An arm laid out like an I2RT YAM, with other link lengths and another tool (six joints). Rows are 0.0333 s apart.
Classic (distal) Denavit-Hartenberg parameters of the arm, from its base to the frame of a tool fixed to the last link. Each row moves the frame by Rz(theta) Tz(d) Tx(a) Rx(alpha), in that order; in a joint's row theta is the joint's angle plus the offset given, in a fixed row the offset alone. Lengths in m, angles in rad.
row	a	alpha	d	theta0
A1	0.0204	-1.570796	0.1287	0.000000
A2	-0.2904	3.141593	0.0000	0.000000
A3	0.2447	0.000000	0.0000	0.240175
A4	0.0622	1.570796	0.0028	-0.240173
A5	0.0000	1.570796	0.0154	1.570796
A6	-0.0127	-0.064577	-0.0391	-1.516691
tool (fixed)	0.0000	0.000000	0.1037	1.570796
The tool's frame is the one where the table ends.
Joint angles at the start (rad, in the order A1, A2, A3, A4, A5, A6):
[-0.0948 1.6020 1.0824 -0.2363 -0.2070 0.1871]
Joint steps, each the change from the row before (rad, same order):
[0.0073 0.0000 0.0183 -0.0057 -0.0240 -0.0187]
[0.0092 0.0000 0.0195 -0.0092 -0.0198 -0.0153]
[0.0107 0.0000 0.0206 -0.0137 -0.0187 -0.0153]
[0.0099 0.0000 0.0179 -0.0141 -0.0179 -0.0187]
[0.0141 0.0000 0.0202 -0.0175 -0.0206 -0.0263]
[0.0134 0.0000 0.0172 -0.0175 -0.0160 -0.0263]
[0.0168 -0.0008 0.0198 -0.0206 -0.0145 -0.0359]
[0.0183 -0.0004 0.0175 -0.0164 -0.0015 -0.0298]
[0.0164 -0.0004 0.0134 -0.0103 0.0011 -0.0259]
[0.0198 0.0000 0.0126 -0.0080 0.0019 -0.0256]
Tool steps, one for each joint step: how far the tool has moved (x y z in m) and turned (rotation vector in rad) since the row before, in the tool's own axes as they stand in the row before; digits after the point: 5 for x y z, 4 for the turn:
[-0.00520 -0.00443 -0.00150 0.0059 -0.0311 -0.0260]
[-0.00559 -0.00434 -0.00156 0.0042 -0.0278 -0.0235]
[-0.00600 -0.00409 -0.00166 0.0010 -0.0271 -0.0240]
[-0.00540 -0.00330 -0.00144 -0.0011 -0.0252 -0.0262]
[-0.00698 -0.00342 -0.00146 -0.0028 -0.0308 -0.0362]
[-0.00620 -0.00267 -0.00116 -0.0042 -0.0254 -0.0349]
[-0.00732 -0.00326 -0.00147 -0.0034 -0.0266 -0.0467]
[-0.00684 -0.00317 -0.00086 -0.0010 -0.0151 -0.0418]
[-0.00581 -0.00283 -0.00045 0.0016 -0.0112 -0.0372]
[-0.00679 -0.00287 0.00008 0.0024 -0.0131 -0.0393]

